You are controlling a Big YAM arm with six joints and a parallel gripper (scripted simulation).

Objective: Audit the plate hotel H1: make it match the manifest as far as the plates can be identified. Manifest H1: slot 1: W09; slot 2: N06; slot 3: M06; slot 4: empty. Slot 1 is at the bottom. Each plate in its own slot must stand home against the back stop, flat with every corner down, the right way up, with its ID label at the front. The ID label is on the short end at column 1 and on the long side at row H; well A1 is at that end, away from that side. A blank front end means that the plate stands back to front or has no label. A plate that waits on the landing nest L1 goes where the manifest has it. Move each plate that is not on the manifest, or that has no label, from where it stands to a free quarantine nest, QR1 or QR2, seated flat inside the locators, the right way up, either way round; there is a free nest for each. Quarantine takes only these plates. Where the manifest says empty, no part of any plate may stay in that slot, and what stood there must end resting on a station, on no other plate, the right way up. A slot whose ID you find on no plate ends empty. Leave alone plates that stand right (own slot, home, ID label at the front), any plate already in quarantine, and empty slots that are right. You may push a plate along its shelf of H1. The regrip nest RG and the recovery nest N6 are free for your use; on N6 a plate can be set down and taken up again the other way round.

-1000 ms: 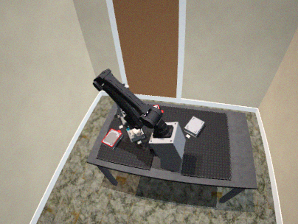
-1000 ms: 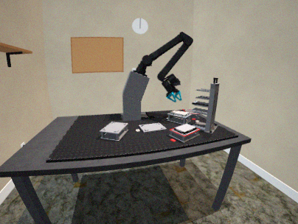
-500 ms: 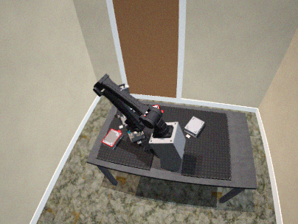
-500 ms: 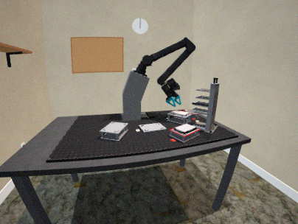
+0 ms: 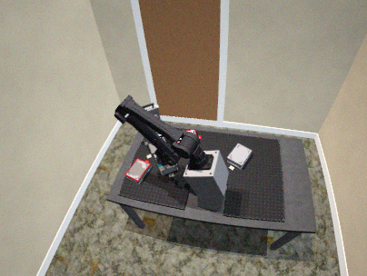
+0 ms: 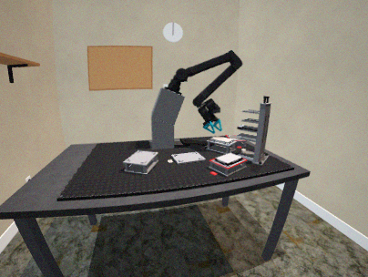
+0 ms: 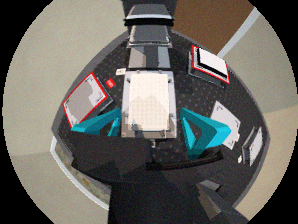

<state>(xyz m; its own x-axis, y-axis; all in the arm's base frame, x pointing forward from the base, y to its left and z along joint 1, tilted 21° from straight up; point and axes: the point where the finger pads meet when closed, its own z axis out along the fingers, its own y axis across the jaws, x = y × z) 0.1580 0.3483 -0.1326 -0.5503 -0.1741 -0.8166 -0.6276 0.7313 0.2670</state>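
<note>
Now: hand 3 cm short of the white well plate, 3 cm to the right of it and 5 cm above it.
</note>
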